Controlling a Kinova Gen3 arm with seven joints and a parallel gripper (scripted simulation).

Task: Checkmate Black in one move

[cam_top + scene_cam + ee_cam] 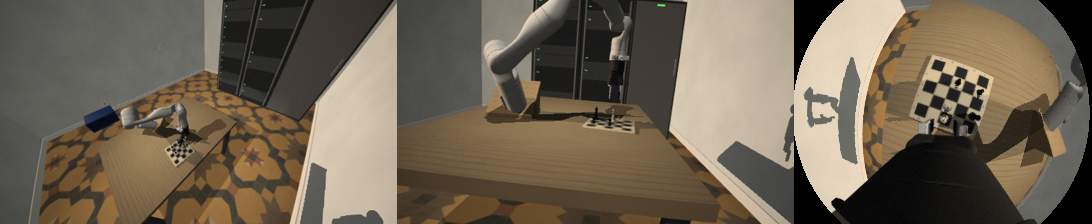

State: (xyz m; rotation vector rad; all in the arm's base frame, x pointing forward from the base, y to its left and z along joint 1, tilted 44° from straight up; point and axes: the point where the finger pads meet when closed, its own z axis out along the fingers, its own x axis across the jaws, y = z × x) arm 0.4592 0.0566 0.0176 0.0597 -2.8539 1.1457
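The white piece is 9 cm below my hand, 4 cm to the right of it and 1 cm behind it. The rest, counted from my hand: tall black piece 9 cm below, 8 cm behind, 2 cm to the right; then chessboard 13 cm below, 7 cm to the right, 2 cm behind.
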